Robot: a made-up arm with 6 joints. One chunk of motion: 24 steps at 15 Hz.
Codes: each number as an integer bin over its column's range. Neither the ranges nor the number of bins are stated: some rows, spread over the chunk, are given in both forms.
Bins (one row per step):
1: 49 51 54 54 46 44
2: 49 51 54 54 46 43
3: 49 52 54 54 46 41
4: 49 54 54 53 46 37
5: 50 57 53 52 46 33
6: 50 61 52 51 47 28
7: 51 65 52 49 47 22
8: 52 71 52 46 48 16
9: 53 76 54 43 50 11
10: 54 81 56 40 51 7
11: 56 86 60 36 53 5
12: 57 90 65 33 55 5
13: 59 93 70 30 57 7
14: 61 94 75 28 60 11
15: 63 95 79 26 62 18
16: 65 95 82 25 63 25
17: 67 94 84 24 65 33
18: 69 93 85 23 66 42
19: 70 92 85 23 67 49
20: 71 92 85 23 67 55
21: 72 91 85 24 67 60
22: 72 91 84 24 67 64
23: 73 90 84 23 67 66
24: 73 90 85 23 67 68
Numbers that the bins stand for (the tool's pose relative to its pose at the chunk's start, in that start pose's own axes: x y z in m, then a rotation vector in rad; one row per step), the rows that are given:
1: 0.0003 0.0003 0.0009 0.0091 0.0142 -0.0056
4: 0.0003 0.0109 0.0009 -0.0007 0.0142 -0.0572
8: 0.0285 0.0710 -0.0017 -0.0693 0.0718 -0.2120
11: 0.0661 0.1240 0.0088 -0.1673 0.2158 -0.2931
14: 0.1130 0.1523 0.0285 -0.2457 0.4173 -0.2489
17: 0.1694 0.1523 0.0403 -0.2848 0.5612 -0.0867
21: 0.2164 0.1417 0.0416 -0.2848 0.6188 0.1124
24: 0.2258 0.1382 0.0416 -0.2946 0.6188 0.1714
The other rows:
2: 0.0003 0.0003 0.0009 0.0091 0.0142 -0.0129
3: 0.0003 0.0038 0.0009 0.0091 0.0142 -0.0277
5: 0.0097 0.0215 -0.0004 -0.0105 0.0142 -0.0867
6: 0.0097 0.0357 -0.0017 -0.0203 0.0430 -0.1235
7: 0.0191 0.0498 -0.0017 -0.0399 0.0430 -0.1678
9: 0.0379 0.0887 0.0009 -0.0987 0.1294 -0.2489
10: 0.0473 0.1064 0.0035 -0.1281 0.1582 -0.2784
12: 0.0755 0.1382 0.0154 -0.1967 0.2733 -0.2931
13: 0.0942 0.1488 0.0219 -0.2261 0.3309 -0.2784
15: 0.1318 0.1559 0.0337 -0.2653 0.4748 -0.1973
16: 0.1506 0.1559 0.0377 -0.2751 0.5036 -0.1457
18: 0.1882 0.1488 0.0416 -0.2946 0.5900 -0.0203
19: 0.1976 0.1453 0.0416 -0.2946 0.6188 0.0313
20: 0.2070 0.1453 0.0416 -0.2946 0.6188 0.0756
22: 0.2164 0.1417 0.0403 -0.2848 0.6188 0.1419
23: 0.2258 0.1382 0.0403 -0.2946 0.6188 0.1567

